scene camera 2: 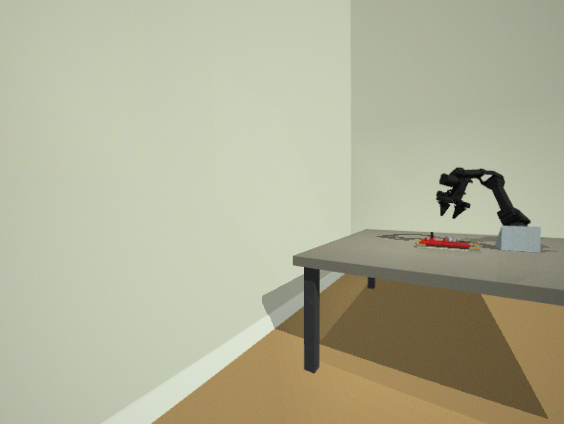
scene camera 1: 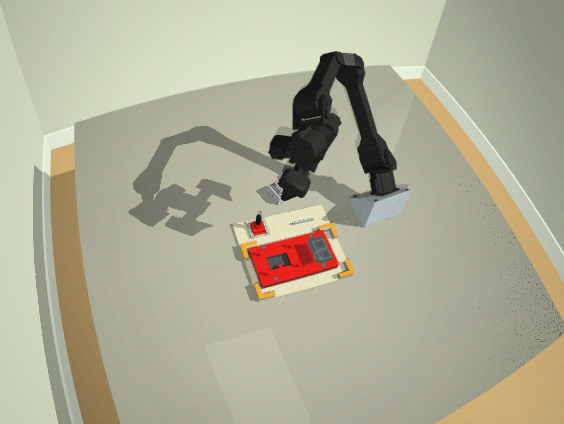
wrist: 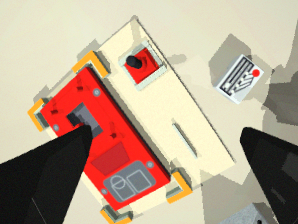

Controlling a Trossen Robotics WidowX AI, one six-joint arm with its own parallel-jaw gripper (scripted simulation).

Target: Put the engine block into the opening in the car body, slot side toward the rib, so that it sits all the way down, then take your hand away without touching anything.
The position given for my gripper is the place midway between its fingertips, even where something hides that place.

Note:
My gripper (scene camera 1: pixel 288 187) is open, with nothing in its grasp. Further things: an engine block (wrist: pixel 241 75) and a red car body (scene camera 1: pixel 296 258).
The red car body is seen too in the wrist view (wrist: pixel 120 164). My gripper shows as well in the wrist view (wrist: pixel 168 133).

